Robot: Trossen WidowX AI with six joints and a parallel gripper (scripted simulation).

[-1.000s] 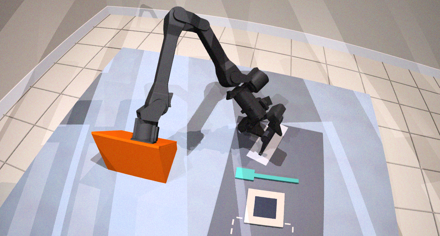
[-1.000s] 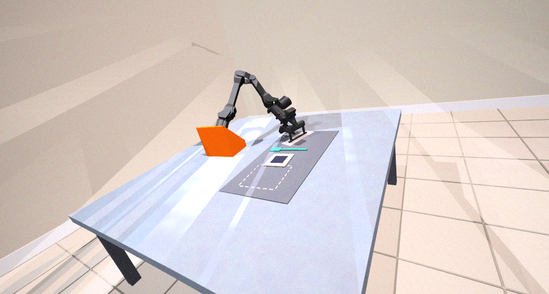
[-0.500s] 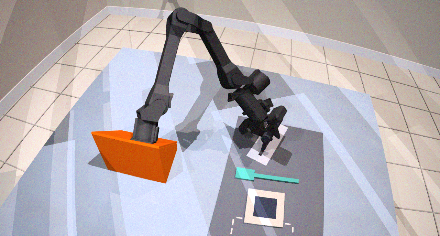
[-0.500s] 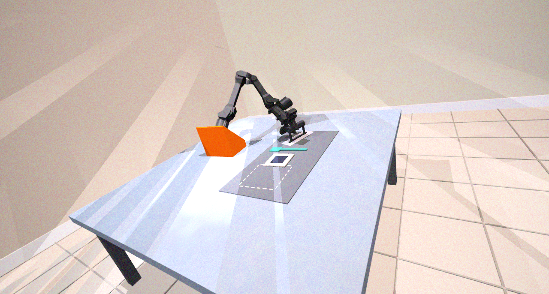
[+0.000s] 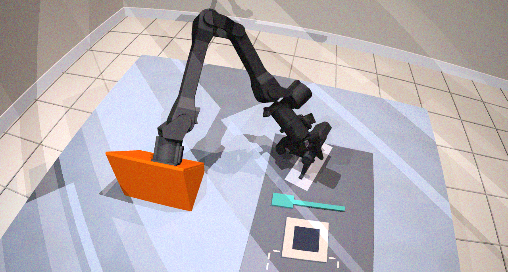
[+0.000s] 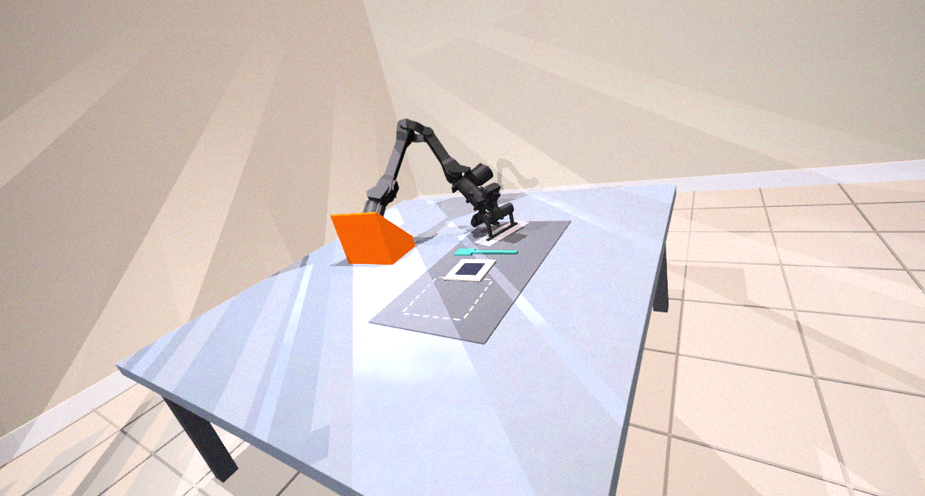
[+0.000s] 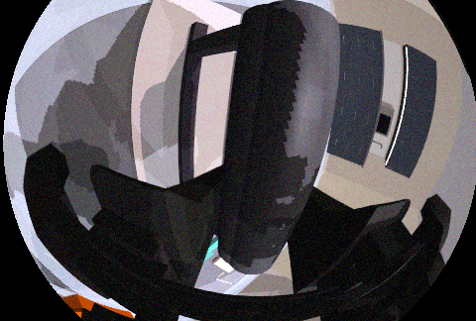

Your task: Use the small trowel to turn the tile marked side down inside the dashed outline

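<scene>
The teal trowel lies 4 cm behind my gripper tip, 12 cm to the right of it and 5 cm below it. From my gripper tip the other things lie so: tile: 3 cm behind, 24 cm to the right, 5 cm below; dark mat: 20 cm to the right, 7 cm below.
</scene>
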